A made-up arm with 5 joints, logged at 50 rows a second.
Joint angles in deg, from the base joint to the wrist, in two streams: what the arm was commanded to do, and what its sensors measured. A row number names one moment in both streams.
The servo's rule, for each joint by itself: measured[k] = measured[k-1] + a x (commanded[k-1-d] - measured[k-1]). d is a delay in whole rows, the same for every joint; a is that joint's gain. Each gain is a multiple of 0.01, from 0.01 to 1. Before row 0 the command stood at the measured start. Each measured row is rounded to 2 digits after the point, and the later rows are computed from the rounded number. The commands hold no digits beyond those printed.
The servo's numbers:
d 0
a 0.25 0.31 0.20 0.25 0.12
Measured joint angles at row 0:
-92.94, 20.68, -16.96, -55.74, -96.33
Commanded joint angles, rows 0 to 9:
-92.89, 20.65, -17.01, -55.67, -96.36
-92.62, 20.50, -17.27, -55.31, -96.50
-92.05, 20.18, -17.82, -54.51, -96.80
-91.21, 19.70, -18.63, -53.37, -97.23
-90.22, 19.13, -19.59, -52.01, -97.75
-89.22, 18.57, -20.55, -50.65, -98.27
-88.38, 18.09, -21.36, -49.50, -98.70
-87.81, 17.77, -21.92, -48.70, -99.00
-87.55, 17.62, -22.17, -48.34, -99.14
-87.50, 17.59, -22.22, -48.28, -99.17
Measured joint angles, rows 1 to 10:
-92.93, 20.67, -16.97, -55.72, -96.33
-92.85, 20.62, -17.03, -55.62, -96.35
-92.65, 20.48, -17.19, -55.34, -96.40
-92.29, 20.24, -17.48, -54.85, -96.50
-91.77, 19.90, -17.90, -54.14, -96.65
-91.13, 19.49, -18.43, -53.27, -96.84
-90.44, 19.06, -19.02, -52.33, -97.06
-89.78, 18.66, -19.60, -51.42, -97.29
-89.22, 18.34, -20.11, -50.65, -97.51
-88.79, 18.11, -20.53, -50.06, -97.71

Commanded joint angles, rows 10 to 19:
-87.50, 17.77, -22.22, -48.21, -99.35
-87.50, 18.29, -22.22, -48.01, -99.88
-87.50, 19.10, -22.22, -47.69, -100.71
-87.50, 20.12, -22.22, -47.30, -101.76
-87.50, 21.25, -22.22, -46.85, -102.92
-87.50, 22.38, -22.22, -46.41, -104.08
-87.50, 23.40, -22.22, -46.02, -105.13
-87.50, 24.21, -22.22, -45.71, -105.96
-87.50, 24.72, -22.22, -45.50, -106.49
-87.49, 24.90, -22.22, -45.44, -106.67
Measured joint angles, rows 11 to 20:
-88.47, 18.00, -20.87, -49.60, -97.91
-88.23, 18.09, -21.14, -49.20, -98.15
-88.05, 18.40, -21.36, -48.82, -98.46
-87.91, 18.93, -21.53, -48.44, -98.86
-87.81, 19.65, -21.67, -48.04, -99.35
-87.73, 20.50, -21.78, -47.63, -99.92
-87.67, 21.40, -21.87, -47.23, -100.55
-87.63, 22.27, -21.94, -46.85, -101.20
-87.60, 23.03, -22.00, -46.51, -101.83
-87.57, 23.61, -22.04, -46.24, -102.41

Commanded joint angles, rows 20 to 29:
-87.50, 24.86, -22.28, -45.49, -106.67
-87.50, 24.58, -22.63, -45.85, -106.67
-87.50, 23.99, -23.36, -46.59, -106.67
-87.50, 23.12, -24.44, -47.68, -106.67
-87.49, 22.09, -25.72, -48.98, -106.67
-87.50, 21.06, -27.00, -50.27, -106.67
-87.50, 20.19, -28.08, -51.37, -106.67
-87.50, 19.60, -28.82, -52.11, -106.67
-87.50, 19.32, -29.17, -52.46, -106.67
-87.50, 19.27, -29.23, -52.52, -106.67
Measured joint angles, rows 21 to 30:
-87.55, 24.00, -22.09, -46.05, -102.92
-87.54, 24.18, -22.20, -46.00, -103.37
-87.53, 24.12, -22.43, -46.15, -103.77
-87.52, 23.81, -22.83, -46.53, -104.12
-87.51, 23.28, -23.41, -47.14, -104.43
-87.51, 22.59, -24.13, -47.92, -104.70
-87.51, 21.85, -24.92, -48.78, -104.94
-87.51, 21.15, -25.70, -49.61, -105.15
-87.51, 20.58, -26.39, -50.32, -105.33
-87.51, 20.17, -26.96, -50.87, -105.49

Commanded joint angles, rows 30 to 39:
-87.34, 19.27, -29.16, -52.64, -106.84
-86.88, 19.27, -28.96, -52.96, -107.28
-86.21, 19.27, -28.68, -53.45, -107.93
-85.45, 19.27, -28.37, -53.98, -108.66
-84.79, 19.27, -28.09, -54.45, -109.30
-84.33, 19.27, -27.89, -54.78, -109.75
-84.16, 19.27, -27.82, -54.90, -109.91
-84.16, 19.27, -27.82, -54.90, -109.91
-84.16, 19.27, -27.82, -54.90, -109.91
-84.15, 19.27, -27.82, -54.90, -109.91
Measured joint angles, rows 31 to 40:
-87.47, 19.89, -27.40, -51.31, -105.65
-87.32, 19.70, -27.71, -51.72, -105.85
-87.04, 19.57, -27.90, -52.15, -106.10
-86.64, 19.48, -27.99, -52.61, -106.41
-86.18, 19.41, -28.01, -53.07, -106.76
-85.72, 19.37, -27.99, -53.50, -107.12
-85.33, 19.34, -27.96, -53.85, -107.45
-85.04, 19.32, -27.93, -54.11, -107.75
-84.82, 19.30, -27.91, -54.31, -108.01
-84.65, 19.29, -27.89, -54.46, -108.24

